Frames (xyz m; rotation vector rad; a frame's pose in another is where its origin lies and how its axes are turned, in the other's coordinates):
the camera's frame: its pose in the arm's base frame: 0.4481 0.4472 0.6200 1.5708 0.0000 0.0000
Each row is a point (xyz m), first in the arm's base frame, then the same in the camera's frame.
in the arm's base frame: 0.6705 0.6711 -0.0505
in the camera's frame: 0.2224 -0.6705 -0.2239
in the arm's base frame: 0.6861 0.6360 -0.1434
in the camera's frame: 0.2380 -0.7634 -0.1888
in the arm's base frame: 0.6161 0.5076 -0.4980
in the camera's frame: 0.1680 -1.1180 -0.0604
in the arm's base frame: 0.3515 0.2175 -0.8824
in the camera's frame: -0.0966 -1.5024 0.2297
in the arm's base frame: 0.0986 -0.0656 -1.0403
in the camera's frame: -0.3495 -1.6603 0.5128
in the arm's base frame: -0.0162 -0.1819 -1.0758
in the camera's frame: -0.4643 -1.6958 0.6291
